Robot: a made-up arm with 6 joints.
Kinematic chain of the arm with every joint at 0, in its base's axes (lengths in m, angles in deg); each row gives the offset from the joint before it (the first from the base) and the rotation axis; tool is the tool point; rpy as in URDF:
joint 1: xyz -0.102 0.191 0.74 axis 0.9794 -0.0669 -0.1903
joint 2: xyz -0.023 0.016 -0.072 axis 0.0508 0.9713 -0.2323
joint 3: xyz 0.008 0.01 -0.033 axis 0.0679 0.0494 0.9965
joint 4: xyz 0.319 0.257 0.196 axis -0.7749 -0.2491 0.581
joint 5: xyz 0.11 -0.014 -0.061 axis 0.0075 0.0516 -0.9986
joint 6: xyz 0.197 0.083 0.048 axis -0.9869 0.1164 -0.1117
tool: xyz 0.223 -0.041 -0.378 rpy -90 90 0
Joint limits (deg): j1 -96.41..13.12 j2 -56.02..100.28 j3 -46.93..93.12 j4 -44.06..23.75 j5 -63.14..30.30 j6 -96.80..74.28
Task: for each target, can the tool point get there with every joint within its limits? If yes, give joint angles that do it. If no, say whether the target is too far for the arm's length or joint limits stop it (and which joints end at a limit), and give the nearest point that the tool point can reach.
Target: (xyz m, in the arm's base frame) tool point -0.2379 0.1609 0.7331
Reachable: no: joint limits stop it (at a limit: joint 2, joint 3, joint 4, joint 5, joint 6) | nearest point -0.4268 -0.0268 0.6002 | short by 0.298 m
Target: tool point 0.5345 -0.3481 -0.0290
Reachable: yes | joints -43.64 55.35 -17.53 -36.49 -0.54 -57.88
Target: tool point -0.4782 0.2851 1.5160
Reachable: no: joint limits stop it (at a limit: joint 1, joint 3, joint 5, joint 6) | nearest point -0.4565 0.3251 1.4739 | short by 0.062 m
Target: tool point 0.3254 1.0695 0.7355
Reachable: yes | joints -0.79 -26.00 -1.30 15.57 -33.07 -62.84
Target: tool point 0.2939 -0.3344 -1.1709
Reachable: no: too far | nearest point 0.1218 -0.1278 -0.4205 | short by 0.797 m
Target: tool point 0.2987 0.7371 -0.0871
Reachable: yes | joints -65.01 -21.85 5.49 10.52 -5.93 -63.03
